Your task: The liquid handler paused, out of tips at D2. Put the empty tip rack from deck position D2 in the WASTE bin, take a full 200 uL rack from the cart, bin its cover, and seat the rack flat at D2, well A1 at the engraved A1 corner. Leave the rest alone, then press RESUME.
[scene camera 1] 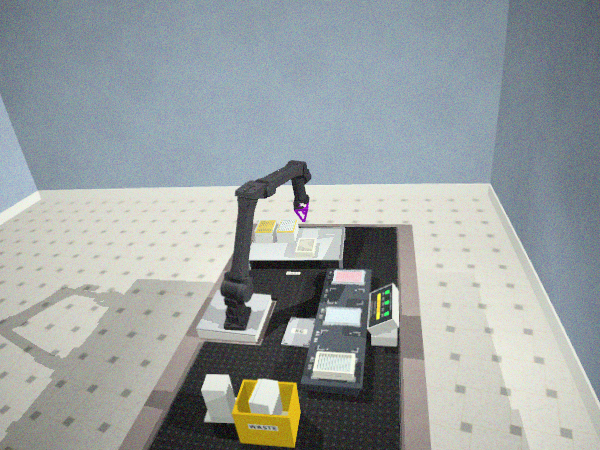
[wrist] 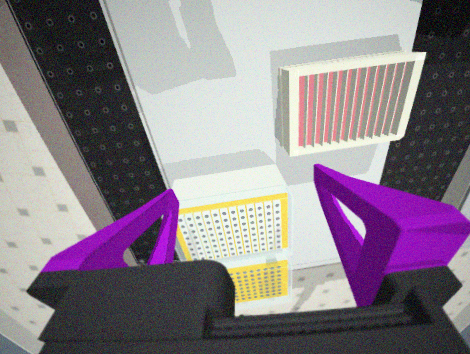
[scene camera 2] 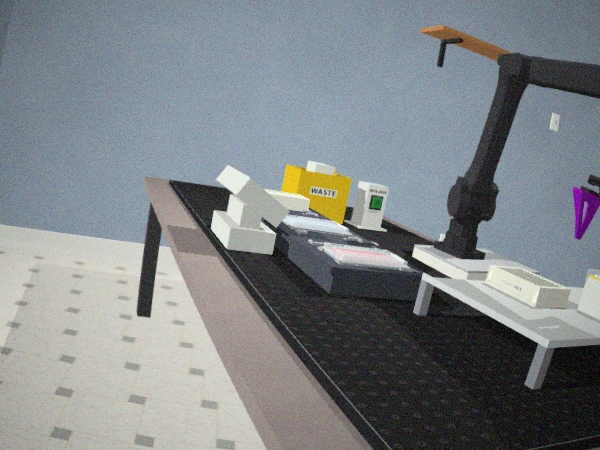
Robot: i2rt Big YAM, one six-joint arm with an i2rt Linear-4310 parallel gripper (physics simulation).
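Places are measured from the arm's base along level axes (x ahead, y right, z down), in centimetres.
Where they show: gripper, fingertip midpoint: [scene camera 1: 304, 218] [wrist: 241, 184]; arm's base, link origin: [scene camera 1: 238, 319] [scene camera 2: 458, 253].
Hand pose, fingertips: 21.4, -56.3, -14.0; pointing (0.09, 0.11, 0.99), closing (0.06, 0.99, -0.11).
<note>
Things, the pixels of their top centre, and the offset from my fingertips, as dx, dy, dz. "spot": a spot on its surface instead.
- cart, top centre: [wrist: 279, 157] [scene camera 2: 573, 305] [scene camera 1: 297, 242] -4.0, +5.0, +10.4
- all-yellow rack, top centre: [wrist: 244, 293] [scene camera 1: 265, 224] -20.1, -2.1, +3.9
- white box-like object, top centre: [scene camera 2: 321, 163] [scene camera 1: 262, 391] -1.1, +100.5, +1.1
- yellow WASTE bin, top centre: [scene camera 2: 318, 171] [scene camera 1: 264, 397] -0.7, +100.8, +3.5
- cream trough with red strips, top centre: [wrist: 353, 108] [scene camera 2: 530, 277] [scene camera 1: 305, 245] +1.2, +11.9, +7.9
- pink plate, top centre: [scene camera 2: 366, 252] [scene camera 1: 348, 275] +21.2, +32.3, +10.8
- pale plate, top centre: [scene camera 2: 315, 221] [scene camera 1: 342, 314] +19.3, +57.0, +10.8
- cream rack, top centre: [scene camera 2: 281, 193] [scene camera 1: 334, 362] +17.5, +81.8, +9.1
- tilted panel, surface spot: [scene camera 1: 384, 305] spot: +34.4, +59.4, +4.6
- green square, surface spot: [scene camera 2: 369, 205] spot: -15.0, +92.5, +10.1
My gripper [scene camera 1: 302, 219] [wrist: 241, 184] is open and empty above the back of the cart [scene camera 1: 270, 251] [wrist: 200, 125]; one purple finger shows in scene camera 2. A yellow-framed rack with a white, dark-holed top [scene camera 1: 287, 226] [wrist: 232, 230] stands below the fingers, with clear edges around it like a cover. An all-yellow rack [scene camera 1: 266, 226] [wrist: 260, 284] stands beside it. On the deck [scene camera 1: 332, 387] [scene camera 2: 375, 286], the D2 position [scene camera 1: 345, 296] holds no rack. A white box-like object [scene camera 1: 266, 395] [scene camera 2: 320, 167] sticks out of the yellow WASTE bin [scene camera 1: 265, 432] [scene camera 2: 315, 200].
A cream trough with red strips [scene camera 1: 305, 246] [scene camera 2: 527, 287] [wrist: 350, 105] sits on the cart. The deck holds a pink plate [scene camera 1: 348, 276], a pale plate [scene camera 1: 343, 316] and a cream rack [scene camera 1: 334, 365]. A tilted panel [scene camera 1: 384, 305] and a stand with a green square [scene camera 2: 369, 205] stand nearby.
</note>
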